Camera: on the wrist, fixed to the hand. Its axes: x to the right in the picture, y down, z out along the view.
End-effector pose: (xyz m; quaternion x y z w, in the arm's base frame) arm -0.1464 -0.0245 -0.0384 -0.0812 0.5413 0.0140 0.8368
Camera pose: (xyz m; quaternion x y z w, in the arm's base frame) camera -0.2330 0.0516 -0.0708 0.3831 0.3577 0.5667 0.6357
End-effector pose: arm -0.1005 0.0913 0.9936 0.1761 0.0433 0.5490 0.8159
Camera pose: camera -0.2040 0.1298 0.9474 0.2644 -0.1329 0.9382 0.1796
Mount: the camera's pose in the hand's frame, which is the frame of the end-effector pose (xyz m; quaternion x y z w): -0.0113 0.0886 -0.0797 0.0705 -0.0962 0.7017 0.7024
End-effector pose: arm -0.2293 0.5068 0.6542 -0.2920 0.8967 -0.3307 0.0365
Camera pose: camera -0.2848 0.6127 0.6604 0.3949 0.8079 -0.2418 0.3645
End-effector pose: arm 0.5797 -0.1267 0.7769 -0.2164 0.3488 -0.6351 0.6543
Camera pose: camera 0.5822 -0.0940 0.6618 0.0778 0.2891 0.0093 0.9541
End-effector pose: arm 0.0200 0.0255 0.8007 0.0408 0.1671 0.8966 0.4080
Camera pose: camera -0.0528 -0.0583 0.7559 -0.2609 -0.1127 -0.9004 0.3294
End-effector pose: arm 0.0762 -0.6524 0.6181 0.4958 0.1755 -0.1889 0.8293
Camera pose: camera 0.1013 -0.5413 0.6549 0.5117 -0.3177 0.3892 0.6970
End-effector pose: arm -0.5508 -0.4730 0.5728 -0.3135 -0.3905 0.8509 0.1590
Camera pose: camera -0.4922 -0.4909 0.4700 0.4011 0.0096 -0.7669 0.5008
